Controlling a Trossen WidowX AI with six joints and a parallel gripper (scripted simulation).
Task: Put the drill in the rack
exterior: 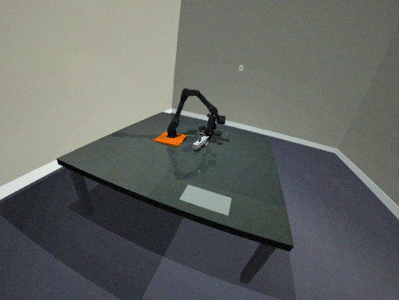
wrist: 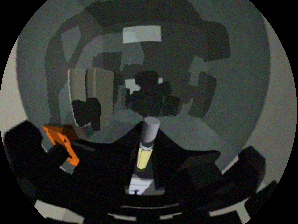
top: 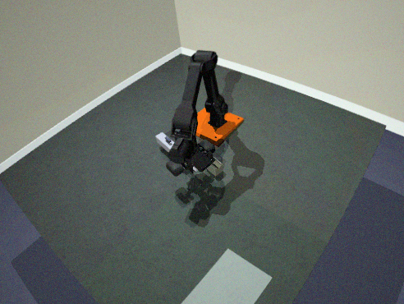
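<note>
Now: the beige rack 7 cm behind my gripper tip and 4 cm to the left of it. Round my gripper tip: white fixture: 14 cm to the right, 2 cm behind, 2 cm above.
</note>
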